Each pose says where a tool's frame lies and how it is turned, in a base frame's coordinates. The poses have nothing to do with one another.
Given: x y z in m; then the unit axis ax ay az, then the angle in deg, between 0 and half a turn.
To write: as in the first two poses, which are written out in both.
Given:
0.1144, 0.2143, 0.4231, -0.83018, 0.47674, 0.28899, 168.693
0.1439, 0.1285, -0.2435, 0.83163, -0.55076, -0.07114, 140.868
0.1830, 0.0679, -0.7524, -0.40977, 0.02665, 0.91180, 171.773
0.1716, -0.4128, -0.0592, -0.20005, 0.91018, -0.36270, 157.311
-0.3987, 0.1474, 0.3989, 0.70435, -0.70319, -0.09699, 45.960
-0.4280, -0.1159, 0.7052, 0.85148, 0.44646, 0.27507, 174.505
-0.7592, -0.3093, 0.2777, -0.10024, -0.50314, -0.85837, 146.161
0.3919, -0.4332, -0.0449, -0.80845, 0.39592, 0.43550, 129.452
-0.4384, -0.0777, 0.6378, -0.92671, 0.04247, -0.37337, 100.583
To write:
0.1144, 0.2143, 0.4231, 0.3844, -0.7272, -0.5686, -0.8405, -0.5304, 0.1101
0.1439, 0.1285, -0.2435, 0.4524, -0.8582, 0.2425, -0.7684, -0.2371, 0.5944
0.1830, 0.0679, -0.7524, -0.6556, 0.1087, -0.7472, -0.1522, -0.9883, -0.0103
0.1716, -0.4128, -0.0592, -0.8457, -0.4900, -0.2116, -0.2102, 0.6701, -0.7119
-0.3987, 0.1474, 0.3989, 0.8464, -0.2207, 0.4847, -0.0813, 0.8459, 0.5271
-0.4280, -0.1159, 0.7052, 0.4513, 0.7849, 0.4246, 0.7322, -0.5977, 0.3266
-0.7592, -0.3093, 0.2777, -0.8122, -0.3857, 0.4377, 0.5703, -0.3672, 0.7348
0.3919, -0.4332, -0.0449, 0.4335, -0.1872, -0.8815, -0.8597, -0.3791, -0.3423
-0.4384, -0.0777, 0.6378, 0.8329, -0.4136, 0.3678, 0.3204, -0.1815, -0.9297

